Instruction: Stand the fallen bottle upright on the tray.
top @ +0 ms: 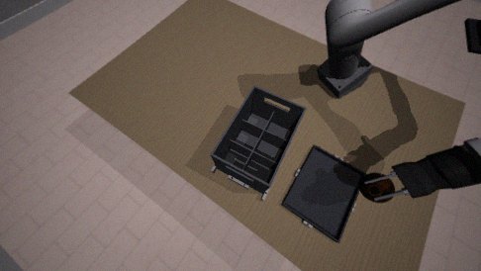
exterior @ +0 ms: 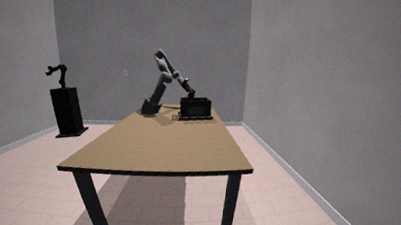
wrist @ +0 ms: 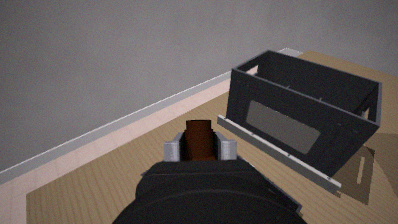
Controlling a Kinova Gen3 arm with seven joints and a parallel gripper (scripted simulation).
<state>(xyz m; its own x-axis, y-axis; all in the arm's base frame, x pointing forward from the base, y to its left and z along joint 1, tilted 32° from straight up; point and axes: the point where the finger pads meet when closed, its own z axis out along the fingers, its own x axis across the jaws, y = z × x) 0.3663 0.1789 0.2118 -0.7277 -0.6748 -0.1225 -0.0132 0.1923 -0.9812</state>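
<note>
Right now the brown bottle is 4 cm below my hand, 2 cm to the left of it and 2 cm behind it. From my hand the other things lie so: dark flat tray: 19 cm below, 5 cm to the right, 1 cm behind; then dark crate: 31 cm to the right, 12 cm below, 7 cm behind.
</note>
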